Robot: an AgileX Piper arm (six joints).
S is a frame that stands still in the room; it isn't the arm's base.
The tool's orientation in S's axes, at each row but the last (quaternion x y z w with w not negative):
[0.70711, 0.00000, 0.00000, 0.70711]
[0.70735, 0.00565, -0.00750, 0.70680]
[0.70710, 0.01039, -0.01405, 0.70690]
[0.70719, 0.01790, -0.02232, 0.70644]
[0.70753, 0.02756, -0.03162, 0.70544]
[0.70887, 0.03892, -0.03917, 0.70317]
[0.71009, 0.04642, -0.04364, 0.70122]
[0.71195, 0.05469, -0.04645, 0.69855]
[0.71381, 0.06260, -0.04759, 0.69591]
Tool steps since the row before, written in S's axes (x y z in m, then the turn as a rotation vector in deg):
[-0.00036, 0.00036, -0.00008, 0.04, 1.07, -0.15]
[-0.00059, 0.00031, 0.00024, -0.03, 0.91, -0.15]
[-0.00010, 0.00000, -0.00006, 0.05, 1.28, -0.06]
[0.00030, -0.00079, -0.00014, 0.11, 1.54, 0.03]
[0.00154, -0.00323, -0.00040, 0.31, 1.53, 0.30]
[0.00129, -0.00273, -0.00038, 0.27, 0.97, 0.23]
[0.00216, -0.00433, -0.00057, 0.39, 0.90, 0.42]
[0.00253, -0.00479, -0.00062, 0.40, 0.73, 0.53]
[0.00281, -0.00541, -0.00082, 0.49, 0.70, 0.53]
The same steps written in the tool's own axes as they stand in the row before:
[-0.00036, -0.00008, -0.00036, 0.04, -0.15, -1.07]
[-0.00060, 0.00023, -0.00031, -0.03, -0.15, -0.91]
[-0.00010, -0.00006, 0.00000, 0.05, -0.06, -1.28]
[0.00031, -0.00012, 0.00079, 0.10, 0.03, -1.54]
[0.00159, -0.00026, 0.00322, 0.28, 0.32, -1.53]
[0.00132, -0.00021, 0.00273, 0.24, 0.25, -0.97]
[0.00219, -0.00024, 0.00434, 0.34, 0.46, -0.90]
[0.00253, -0.00017, 0.00483, 0.33, 0.57, -0.74]
[0.00278, -0.00024, 0.00548, 0.42, 0.58, -0.70]

